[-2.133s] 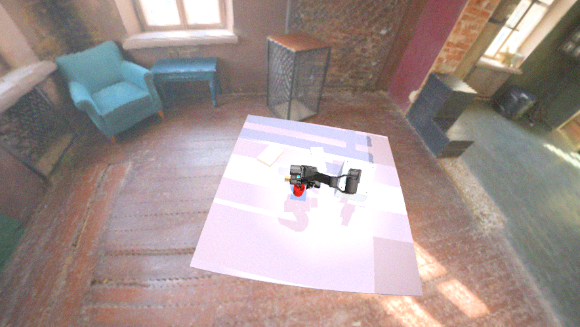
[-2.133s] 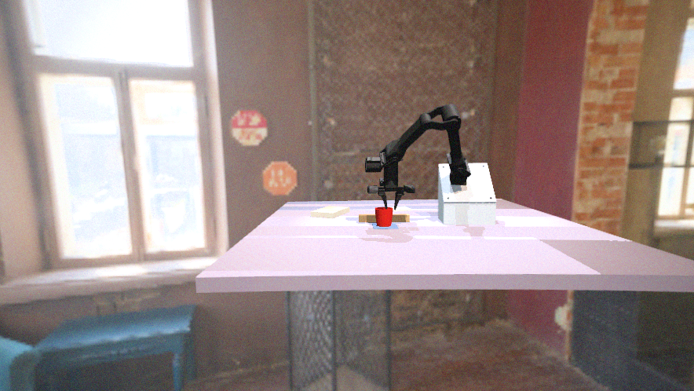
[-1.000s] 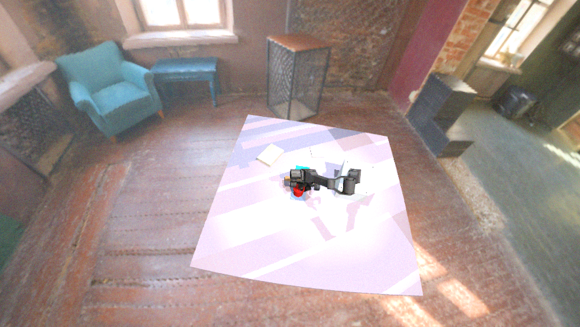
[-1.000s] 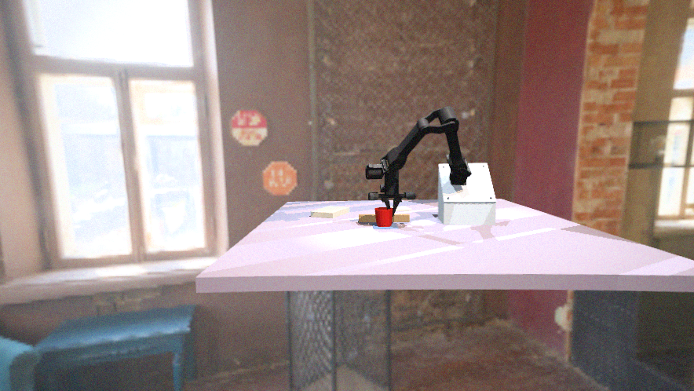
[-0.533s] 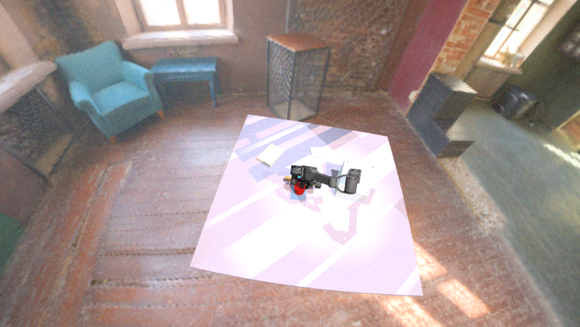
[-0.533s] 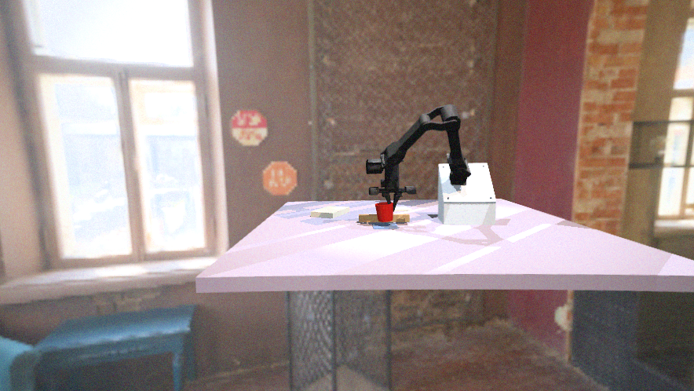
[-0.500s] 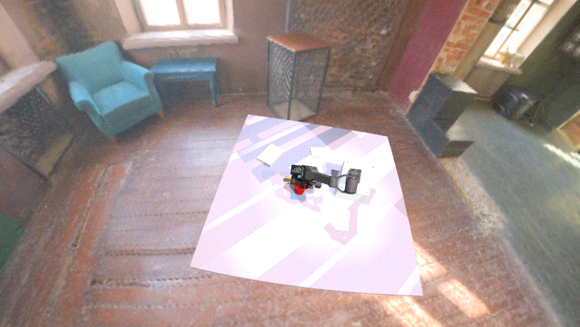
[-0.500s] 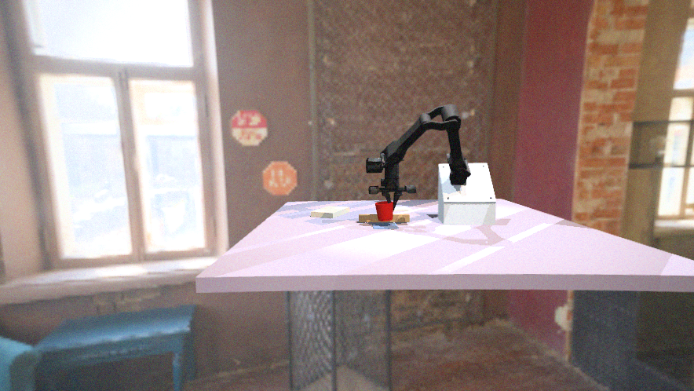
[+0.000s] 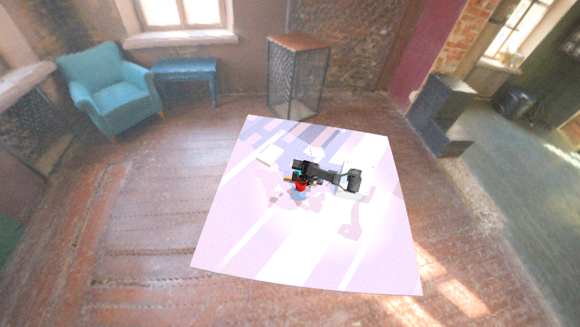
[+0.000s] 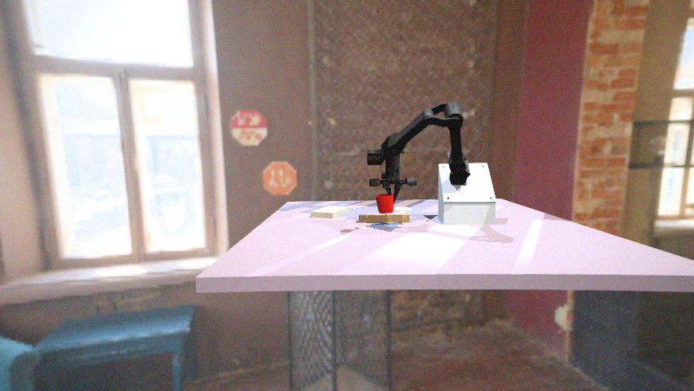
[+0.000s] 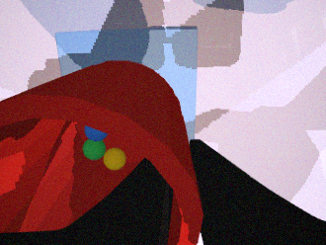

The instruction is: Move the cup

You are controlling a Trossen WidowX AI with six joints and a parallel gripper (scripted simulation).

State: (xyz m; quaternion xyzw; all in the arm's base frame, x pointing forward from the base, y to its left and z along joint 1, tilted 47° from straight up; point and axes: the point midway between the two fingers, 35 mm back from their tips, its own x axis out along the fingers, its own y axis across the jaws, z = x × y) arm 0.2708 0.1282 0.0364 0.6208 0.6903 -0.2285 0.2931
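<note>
The green marble lies 4 cm ahead of my gripper tip, 3 cm below it and 2 cm to the left of it. The rest, counted from my gripper tip: red cup 3 cm ahead; pale blue pad 10 cm below, 3 cm ahead, 1 cm to the left; yellow marble 3 cm ahead, 2 cm to the left, 2 cm below.
</note>
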